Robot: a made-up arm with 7 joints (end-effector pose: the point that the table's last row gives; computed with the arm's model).
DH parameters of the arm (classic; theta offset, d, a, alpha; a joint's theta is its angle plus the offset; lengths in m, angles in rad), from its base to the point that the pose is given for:
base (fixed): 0 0 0 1.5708
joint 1: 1.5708 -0.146 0 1.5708
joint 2: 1.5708 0 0 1.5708
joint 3: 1.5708 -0.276 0 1.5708
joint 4: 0 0 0 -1.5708
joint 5: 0 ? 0 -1.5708
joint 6: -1.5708 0 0 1.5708
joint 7: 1.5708 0 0 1.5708
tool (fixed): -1.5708 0 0 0
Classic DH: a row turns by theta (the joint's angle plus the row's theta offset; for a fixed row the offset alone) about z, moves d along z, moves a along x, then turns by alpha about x.
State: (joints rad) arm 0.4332 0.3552 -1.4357 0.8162 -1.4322 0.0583 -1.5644
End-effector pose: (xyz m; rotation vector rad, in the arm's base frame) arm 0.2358 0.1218 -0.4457 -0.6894 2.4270 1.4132
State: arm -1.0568 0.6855 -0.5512 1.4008 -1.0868 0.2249 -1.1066
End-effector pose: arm -0.1821 0.2406 -0.3670 0.7688 -1.1518 -1.5924
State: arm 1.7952 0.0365 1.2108 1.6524 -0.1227 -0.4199 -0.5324
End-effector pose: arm 0.2166 0.4107 0.1481 -0.1816 1.5914 -1.9730
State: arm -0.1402 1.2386 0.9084 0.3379 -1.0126 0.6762 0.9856
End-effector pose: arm 0.0404 0.6746 -0.1134 0.5768 0.3528 0.3916
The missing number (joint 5, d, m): -0.274
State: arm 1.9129 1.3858 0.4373 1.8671 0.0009 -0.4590 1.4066
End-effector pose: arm -0.1484 0.3591 0.1991 2.5357 -1.4101 -1.0526
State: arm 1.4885 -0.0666 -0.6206 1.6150 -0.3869 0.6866 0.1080
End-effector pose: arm 0.2702 -0.0304 0.2012 0.5646 -2.3881 -0.7629
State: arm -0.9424 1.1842 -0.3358 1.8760 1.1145 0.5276 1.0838
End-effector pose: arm 0.0215 0.2929 -0.2894 -1.4129 0.2090 -0.1770
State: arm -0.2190 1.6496 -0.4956 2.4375 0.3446 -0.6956 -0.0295
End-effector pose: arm 0.1352 0.2196 -0.1108 -0.7354 -1.7347 -1.4549
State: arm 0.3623 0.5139 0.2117 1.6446 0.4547 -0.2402 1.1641
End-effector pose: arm 0.3188 0.3217 -0.0872 -0.3887 -2.0174 -1.2197
